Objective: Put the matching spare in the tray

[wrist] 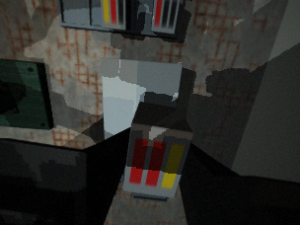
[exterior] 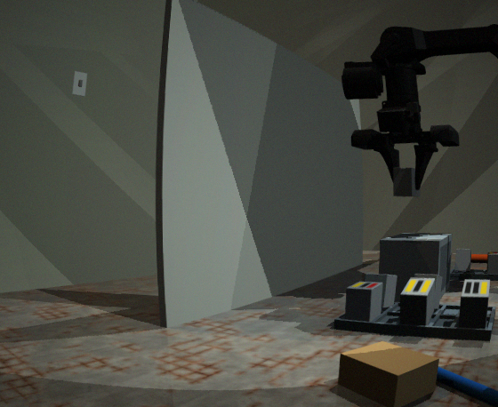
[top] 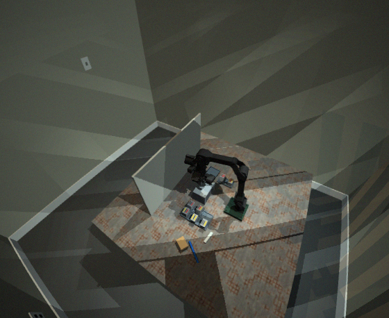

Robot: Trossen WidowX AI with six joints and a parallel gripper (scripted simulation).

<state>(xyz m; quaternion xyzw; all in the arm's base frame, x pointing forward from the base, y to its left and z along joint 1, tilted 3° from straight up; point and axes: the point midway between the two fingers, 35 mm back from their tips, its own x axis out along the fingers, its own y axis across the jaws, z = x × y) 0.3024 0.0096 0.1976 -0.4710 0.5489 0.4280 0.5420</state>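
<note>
Now: gripper tip 230 mm to the left of the flat tray and 170 mm above it. From my gripper tip the other things lie so: tall grey panel 220 mm ahead, 40 mm to the right, 50 mm above; small rack 140 mm behind, 190 mm to the right, 170 mm below; grey mounted unit 20 mm behind, 10 mm to the right, 130 mm below.
</note>
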